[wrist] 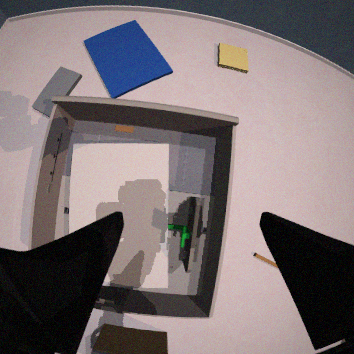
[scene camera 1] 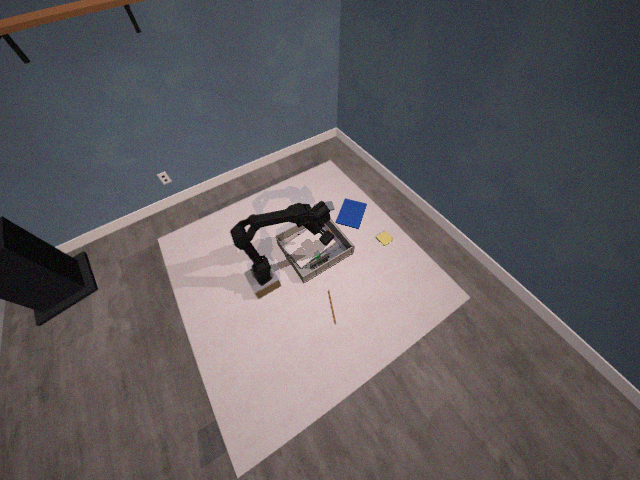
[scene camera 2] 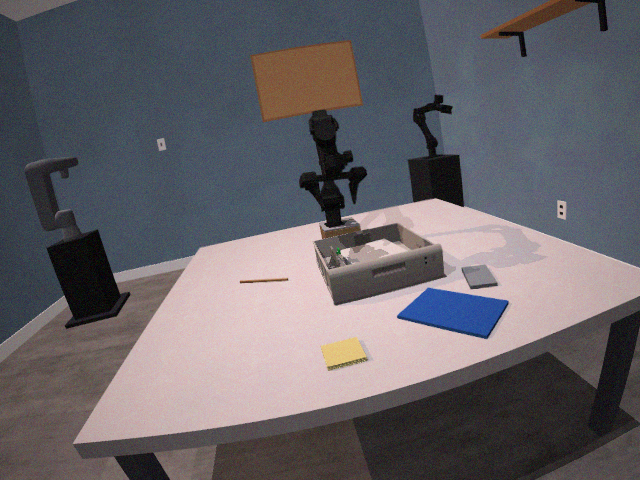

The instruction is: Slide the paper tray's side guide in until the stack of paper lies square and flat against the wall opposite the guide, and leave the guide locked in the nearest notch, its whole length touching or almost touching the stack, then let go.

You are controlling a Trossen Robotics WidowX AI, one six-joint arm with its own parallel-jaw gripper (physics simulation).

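Pixels of known places: gripper, fingertip midpoint: [wrist: 192,219] [scene camera 1: 323,235] [scene camera 2: 339,205]; arm's base, link origin: [scene camera 1: 263,278] [scene camera 2: 334,224].
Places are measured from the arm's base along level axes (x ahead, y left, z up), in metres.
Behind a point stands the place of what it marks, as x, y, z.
The grey paper tray [scene camera 1: 330,267] @(0.321, -0.153, -0.066) [scene camera 2: 361,284] @(0.490, -0.099, -0.041) [wrist: 223,200] @(0.343, -0.150, -0.012) stands on the table. The white paper stack [scene camera 1: 293,249] @(0.229, 0.056, -0.042) [scene camera 2: 385,246] @(0.271, 0.078, -0.042) [wrist: 95,175] @(0.385, 0.061, -0.042) lies in it, in the wrist view near the left wall with a thin strip of floor between. The dark side guide [scene camera 2: 333,256] @(0.290, -0.104, -0.021) [wrist: 197,220] @(0.315, -0.106, -0.004) with its green tab [scene camera 1: 317,255] [wrist: 184,235] @(0.294, -0.087, -0.002) stands upright near the tray's right wall, with a gap between it and the stack. My gripper [scene camera 1: 325,238] @(0.340, -0.075, 0.135) [scene camera 2: 339,205] @(0.340, -0.075, 0.135) [wrist: 192,219] @(0.340, -0.075, 0.135) is open and empty above the tray, fingertips left and right of the guide. Shadows cover part of the stack.
A blue book [scene camera 1: 351,213] @(0.677, 0.038, -0.075) [scene camera 2: 454,311] @(0.694, 0.035, -0.075) [wrist: 127,59] @(0.658, 0.030, -0.075), a grey slab [scene camera 2: 479,276] @(0.597, 0.190, -0.073) [wrist: 57,91] @(0.580, 0.188, -0.073) and a yellow note pad [scene camera 1: 384,238] @(0.686, -0.227, -0.073) [scene camera 2: 344,353] @(0.700, -0.226, -0.073) [wrist: 233,57] @(0.683, -0.225, -0.073) lie beyond the tray. A pencil [scene camera 1: 331,307] @(0.174, -0.323, -0.076) [scene camera 2: 263,280] @(0.182, -0.320, -0.077) [wrist: 266,260] @(0.206, -0.273, -0.076) lies to its side. The tray's walls surround the stack and guide.
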